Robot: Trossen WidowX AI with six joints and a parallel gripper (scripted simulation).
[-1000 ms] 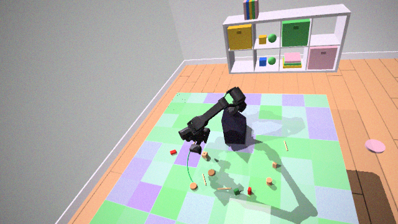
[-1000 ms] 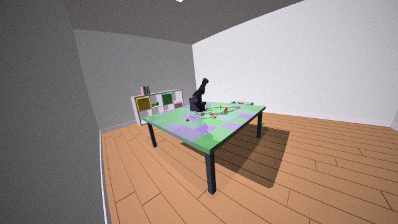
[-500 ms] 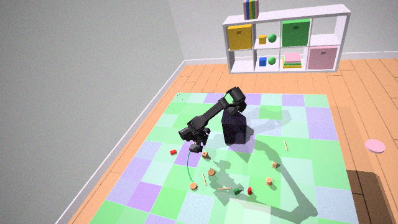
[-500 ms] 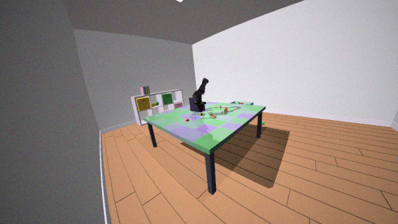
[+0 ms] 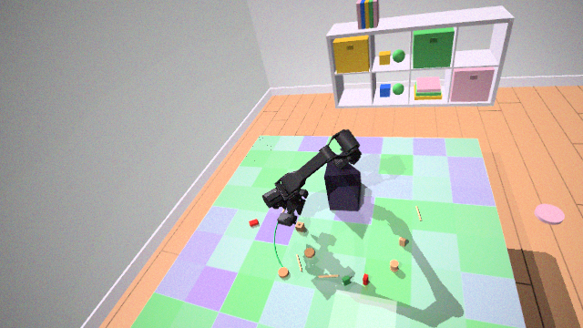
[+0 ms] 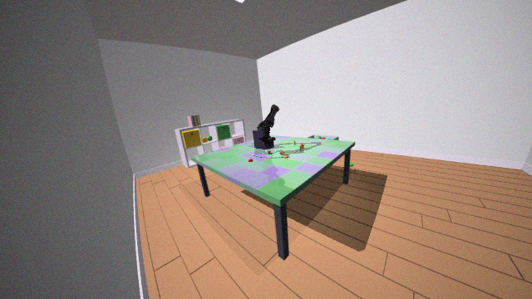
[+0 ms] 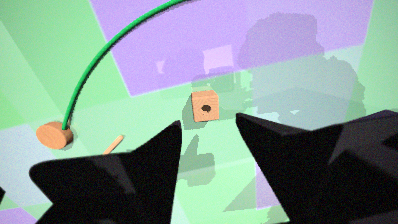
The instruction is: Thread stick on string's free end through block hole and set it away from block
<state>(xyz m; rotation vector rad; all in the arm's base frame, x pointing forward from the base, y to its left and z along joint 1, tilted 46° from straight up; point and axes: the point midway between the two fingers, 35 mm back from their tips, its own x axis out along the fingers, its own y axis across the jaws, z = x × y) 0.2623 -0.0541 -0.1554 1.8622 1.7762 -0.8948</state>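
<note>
The wooden block lies 5 cm below my gripper tip. The rest, counted from my gripper tip: wooden cylinder 14 cm ahead, 40 cm to the left, 5 cm below; then green block 22 cm ahead, 23 cm to the left, 5 cm below.
</note>
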